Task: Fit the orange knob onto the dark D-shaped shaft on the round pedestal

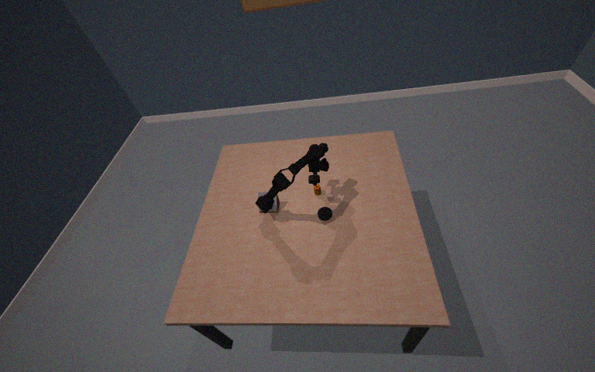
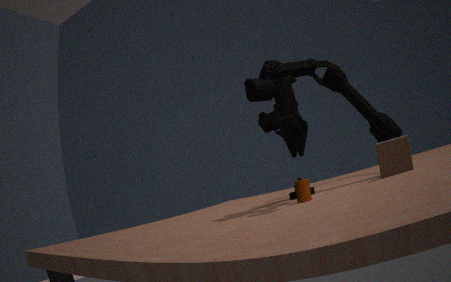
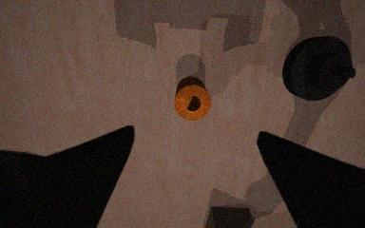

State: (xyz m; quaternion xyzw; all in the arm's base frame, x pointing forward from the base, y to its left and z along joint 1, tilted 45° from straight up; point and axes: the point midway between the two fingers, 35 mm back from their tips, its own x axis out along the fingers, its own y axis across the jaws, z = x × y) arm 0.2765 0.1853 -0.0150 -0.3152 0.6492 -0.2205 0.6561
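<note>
Now: the orange knob 9 cm below my gripper tip. Round my gripper tip: dark round pedestal 16 cm to the right, 9 cm below, 7 cm ahead.
</note>
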